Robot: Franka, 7 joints.
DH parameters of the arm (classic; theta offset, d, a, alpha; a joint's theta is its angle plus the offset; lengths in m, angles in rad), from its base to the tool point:
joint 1: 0 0.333 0 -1.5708
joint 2: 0 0 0 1.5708
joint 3: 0 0.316 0.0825 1.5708
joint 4: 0 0 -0.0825 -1.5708
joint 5: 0 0.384 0 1.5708
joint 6: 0 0 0.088 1.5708
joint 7: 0 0.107 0 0
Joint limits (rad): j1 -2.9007..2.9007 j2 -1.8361..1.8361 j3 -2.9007..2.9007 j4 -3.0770..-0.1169 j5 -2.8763..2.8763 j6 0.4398..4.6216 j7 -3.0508..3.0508
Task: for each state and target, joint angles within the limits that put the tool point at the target. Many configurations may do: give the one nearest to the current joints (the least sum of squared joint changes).
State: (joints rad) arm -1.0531 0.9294 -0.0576 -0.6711 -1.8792 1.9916 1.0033
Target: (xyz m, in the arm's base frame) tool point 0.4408 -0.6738 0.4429
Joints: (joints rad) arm -0.9041 0.8728 0.0187 -0.9545 -1.7959 1.8348 1.0033
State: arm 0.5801 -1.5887 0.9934 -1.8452 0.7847 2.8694 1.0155
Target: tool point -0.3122 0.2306 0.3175
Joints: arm 1.2789 -1.3959 1.5631 -2.7435 0.7887 2.5015 1.0155
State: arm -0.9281 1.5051 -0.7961 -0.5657 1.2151 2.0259 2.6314
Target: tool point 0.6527 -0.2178 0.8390
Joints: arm -0.1672 0.7748 -0.7284 -0.3160 1.2563 2.3887 2.6314
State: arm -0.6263 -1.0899 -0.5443 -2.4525 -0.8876 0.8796 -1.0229
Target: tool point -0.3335 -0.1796 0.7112
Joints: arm -0.7932 -1.2604 -0.5852 -1.8694 -1.0982 1.0239 -1.0229
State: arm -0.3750 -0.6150 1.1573 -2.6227 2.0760 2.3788 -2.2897
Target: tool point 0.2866 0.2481 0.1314
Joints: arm -0.9201 -0.9878 1.9513 -2.6374 2.0674 2.2220 -2.2897
